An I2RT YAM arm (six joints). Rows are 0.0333 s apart.
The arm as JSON. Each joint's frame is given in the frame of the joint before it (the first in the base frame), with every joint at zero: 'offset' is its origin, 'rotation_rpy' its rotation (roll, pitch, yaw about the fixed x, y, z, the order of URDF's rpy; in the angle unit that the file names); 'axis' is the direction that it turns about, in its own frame. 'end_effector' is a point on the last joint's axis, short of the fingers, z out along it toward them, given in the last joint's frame.
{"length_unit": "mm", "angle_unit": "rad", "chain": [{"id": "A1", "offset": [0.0, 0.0, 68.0], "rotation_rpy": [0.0, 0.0, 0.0], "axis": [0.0, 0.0, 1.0]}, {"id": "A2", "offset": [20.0, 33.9, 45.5], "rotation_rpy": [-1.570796, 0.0, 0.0], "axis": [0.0, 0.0, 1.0]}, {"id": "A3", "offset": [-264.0, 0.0, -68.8], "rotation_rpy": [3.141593, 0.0, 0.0], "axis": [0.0, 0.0, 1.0]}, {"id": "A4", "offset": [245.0, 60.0, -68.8], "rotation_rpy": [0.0, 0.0, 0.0], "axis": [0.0, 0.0, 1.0]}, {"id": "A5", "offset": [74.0, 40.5, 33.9], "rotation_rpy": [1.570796, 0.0, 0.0], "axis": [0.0, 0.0, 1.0]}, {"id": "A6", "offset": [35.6, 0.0, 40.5], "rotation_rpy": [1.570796, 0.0, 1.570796], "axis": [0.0, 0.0, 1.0]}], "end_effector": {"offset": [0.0, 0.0, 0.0], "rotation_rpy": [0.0, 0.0, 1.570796]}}
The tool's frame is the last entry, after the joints.
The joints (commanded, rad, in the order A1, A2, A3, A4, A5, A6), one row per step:
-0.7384, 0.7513, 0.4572, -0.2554, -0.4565, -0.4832
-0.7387, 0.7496, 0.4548, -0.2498, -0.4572, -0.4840
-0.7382, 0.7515, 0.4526, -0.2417, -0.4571, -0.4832
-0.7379, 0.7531, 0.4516, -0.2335, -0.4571, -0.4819
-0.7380, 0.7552, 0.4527, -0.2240, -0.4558, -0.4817
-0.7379, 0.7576, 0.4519, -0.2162, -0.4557, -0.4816
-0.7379, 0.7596, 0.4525, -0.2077, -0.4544, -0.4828
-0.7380, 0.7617, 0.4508, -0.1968, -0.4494, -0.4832
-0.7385, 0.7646, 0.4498, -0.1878, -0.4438, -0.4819
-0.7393, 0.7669, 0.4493, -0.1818, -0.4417, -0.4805
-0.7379, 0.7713, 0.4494, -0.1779, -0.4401, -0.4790
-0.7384, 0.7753, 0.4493, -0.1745, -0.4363, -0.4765
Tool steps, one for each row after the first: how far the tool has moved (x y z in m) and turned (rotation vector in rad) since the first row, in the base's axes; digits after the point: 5 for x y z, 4 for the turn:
-0.00006, 0.00001, -0.00006, -0.0037, -0.0037, 0.0007
0.00037, -0.00026, -0.00036, -0.0058, -0.0068, 0.0007
0.00081, -0.00059, -0.00020, -0.0084, -0.0112, 0.0004
0.00139, -0.00120, 0.00072, -0.0144, -0.0171, -0.0009
0.00186, -0.00161, 0.00080, -0.0175, -0.0205, -0.0009
0.00237, -0.00213, 0.00147, -0.0238, -0.0250, -0.0015
0.00281, -0.00277, 0.00154, -0.0308, -0.0285, -0.0057
0.00323, -0.00351, 0.00154, -0.0352, -0.0307, -0.0117
0.00351, -0.00405, 0.00156, -0.0369, -0.0326, -0.0149
0.00416, -0.00438, 0.00126, -0.0359, -0.0321, -0.0156
0.00451, -0.00498, 0.00089, -0.0347, -0.0308, -0.0205

